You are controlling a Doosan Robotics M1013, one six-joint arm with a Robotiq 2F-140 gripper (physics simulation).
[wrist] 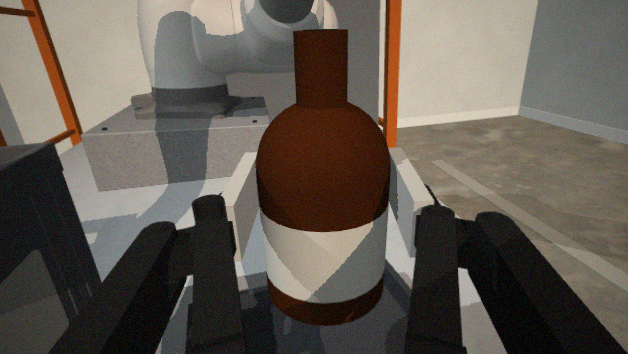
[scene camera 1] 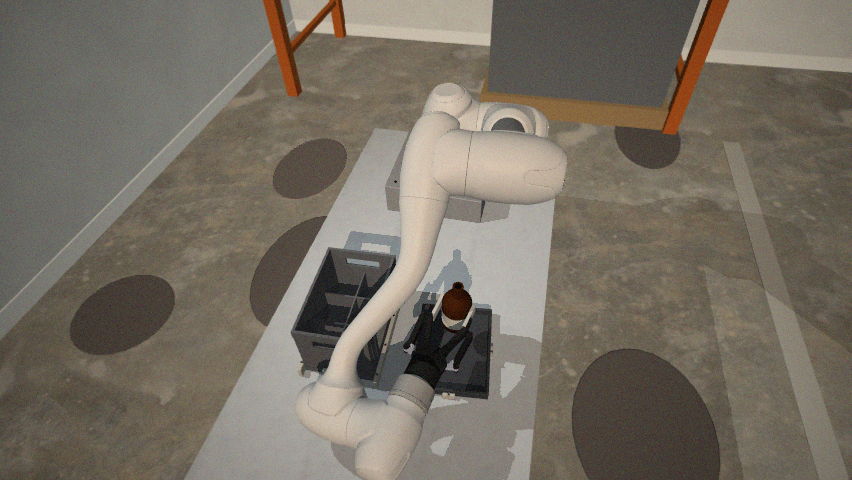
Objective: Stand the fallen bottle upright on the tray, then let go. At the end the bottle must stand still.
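Pixels of known places: gripper, fingertip midpoint: point(wrist: 323, 171) point(scene camera 1: 458, 302); arm's base, origin of the base link: point(wrist: 194, 109).
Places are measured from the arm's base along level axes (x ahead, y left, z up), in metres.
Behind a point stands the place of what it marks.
Observation:
A brown bottle point(scene camera 1: 456, 304) @(x 0.614, y 0.296, z 0.100 m) point(wrist: 323, 165) @(x 0.625, y 0.290, z 0.085 m) with a white label stands upright between the fingers, its neck pointing up. My gripper point(scene camera 1: 454, 311) @(x 0.581, y 0.289, z 0.065 m) point(wrist: 323, 171) @(x 0.581, y 0.289, z 0.065 m) is shut on it, with one pale finger pad on each side of its body. The bottle is over the back part of the dark tray point(scene camera 1: 480, 379) @(x 0.669, y 0.387, z -0.096 m) point(wrist: 320, 344) @(x 0.557, y 0.279, z -0.096 m). In the wrist view the bottle's base shows against the dark tray floor. I cannot tell whether the base touches the tray. The gripper reaches in low from the front, and its fingers and wrist hide part of the tray.
A dark divided crate point(scene camera 1: 304, 347) @(x 0.817, y -0.015, z 0.012 m) point(wrist: 30, 200) @(x 0.562, y 0.092, z 0.047 m) stands close to the tray's left side, with my forearm passing over it. The grey base block point(scene camera 1: 462, 209) @(x 0.153, y 0.131, z -0.051 m) point(wrist: 117, 160) @(x 0.194, y -0.078, z -0.047 m) of the arm is behind the tray. Orange posts point(scene camera 1: 289, 59) point(wrist: 392, 75) stand farther back.

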